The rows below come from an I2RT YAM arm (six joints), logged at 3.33 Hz.
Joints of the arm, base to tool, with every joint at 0 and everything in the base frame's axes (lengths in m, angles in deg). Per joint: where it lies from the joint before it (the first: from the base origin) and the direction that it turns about. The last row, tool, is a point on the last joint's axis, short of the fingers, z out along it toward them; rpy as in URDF.
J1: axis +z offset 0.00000 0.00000 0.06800
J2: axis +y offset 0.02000 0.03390 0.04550
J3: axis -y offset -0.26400 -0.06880 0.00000
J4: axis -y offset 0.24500 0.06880 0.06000
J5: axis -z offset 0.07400 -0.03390 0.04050
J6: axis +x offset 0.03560 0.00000 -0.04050
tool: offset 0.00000 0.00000 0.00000 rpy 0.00 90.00 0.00
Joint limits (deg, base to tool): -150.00..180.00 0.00..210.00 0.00..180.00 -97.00..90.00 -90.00..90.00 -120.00..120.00
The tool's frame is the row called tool.
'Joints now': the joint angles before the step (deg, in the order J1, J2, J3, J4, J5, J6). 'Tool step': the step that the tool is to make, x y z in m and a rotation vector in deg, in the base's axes. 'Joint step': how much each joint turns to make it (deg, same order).
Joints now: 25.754, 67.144, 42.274, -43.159, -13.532, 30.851
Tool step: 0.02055, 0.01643, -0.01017, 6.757, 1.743, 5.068
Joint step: 0.258, 7.023, 1.672, 6.148, -8.156, -1.934
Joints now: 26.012, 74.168, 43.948, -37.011, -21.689, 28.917
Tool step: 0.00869, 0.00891, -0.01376, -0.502, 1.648, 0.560
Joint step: 0.974, 4.584, 0.348, 2.733, -0.110, 0.528
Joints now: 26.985, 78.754, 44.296, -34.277, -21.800, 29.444
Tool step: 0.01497, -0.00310, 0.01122, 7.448, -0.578, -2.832
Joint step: -2.900, 0.351, 1.760, 3.502, -5.950, 2.800
